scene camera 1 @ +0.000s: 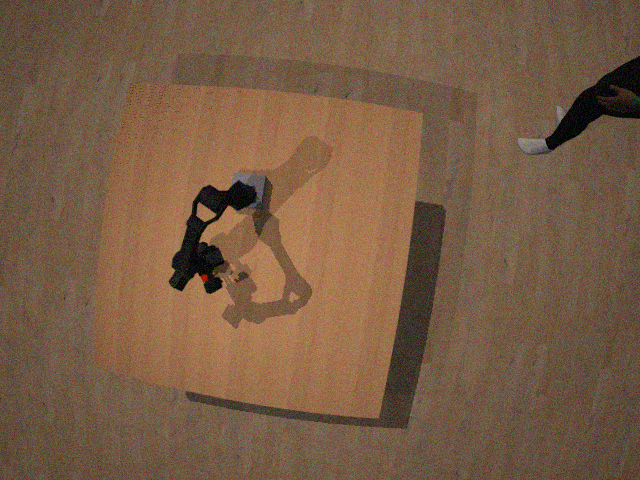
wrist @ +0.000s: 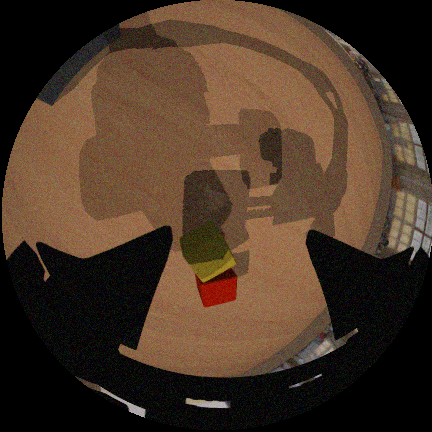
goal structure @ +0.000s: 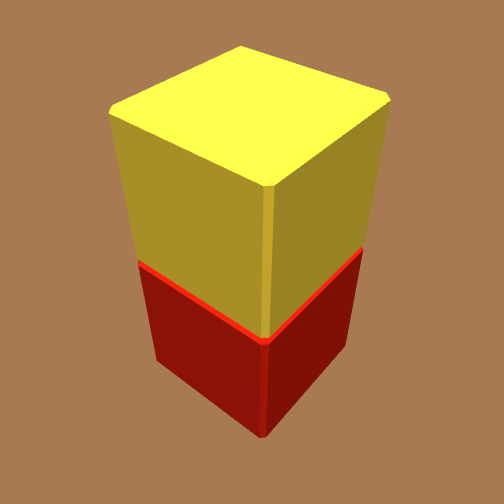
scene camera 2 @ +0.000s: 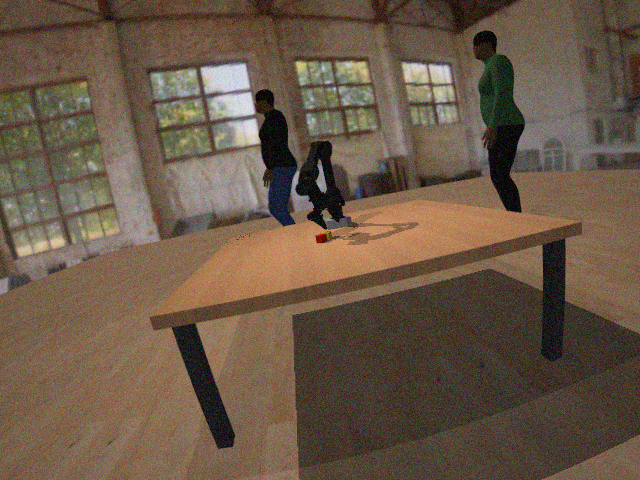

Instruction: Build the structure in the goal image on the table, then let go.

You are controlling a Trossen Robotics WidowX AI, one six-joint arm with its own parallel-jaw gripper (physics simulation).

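Frame: origin at the arm's base, x right, y back, z down, level; centimetres.
Where they show: gripper, fingertip midpoint: [scene camera 1: 218, 271] [wrist: 243, 235] [scene camera 2: 332, 225]; arm's base at its link origin: [scene camera 1: 246, 195].
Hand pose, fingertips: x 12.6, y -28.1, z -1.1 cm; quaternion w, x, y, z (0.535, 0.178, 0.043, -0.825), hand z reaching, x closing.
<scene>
Things, the pixels of their top centre, and the offset from my fingertips. Level surfaces: height alone.
- yellow block at its top centre: [wrist: 211, 260] [scene camera 1: 211, 270] [scene camera 2: 326, 232] dx +3.1, dy +0.2, dz +2.1 cm
- red block at its top centre: [wrist: 219, 293] [scene camera 1: 204, 276] [scene camera 2: 320, 234] dx +6.4, dy -2.1, dz +2.1 cm
- wooden table at its surface level: dz +5.4 cm
A yellow block [scene camera 1: 216, 271] [scene camera 2: 328, 236] [wrist: 207, 250] and a red block [scene camera 1: 204, 277] [scene camera 2: 321, 238] [wrist: 219, 292] are on the table, close beside each other. In the wrist view the yellow block overlaps the near edge of the red one, and I cannot tell whether they touch. Much of the yellow block is in shadow. My gripper [scene camera 1: 211, 269] [wrist: 243, 235] is open and empty, above the blocks. In the wrist view both blocks show between the wide-set fingers, nearer the left one. In scene camera 1 the gripper partly hides them.
The arm's grey base [scene camera 1: 254, 179] [scene camera 2: 338, 222] [wrist: 80, 66] stands on the wooden table [scene camera 1: 330, 335] [scene camera 2: 248, 279]. Shadows of the arm fall across the table. Two people [scene camera 2: 277, 139] [scene camera 2: 500, 98] stand beyond the table in scene camera 2.
</scene>
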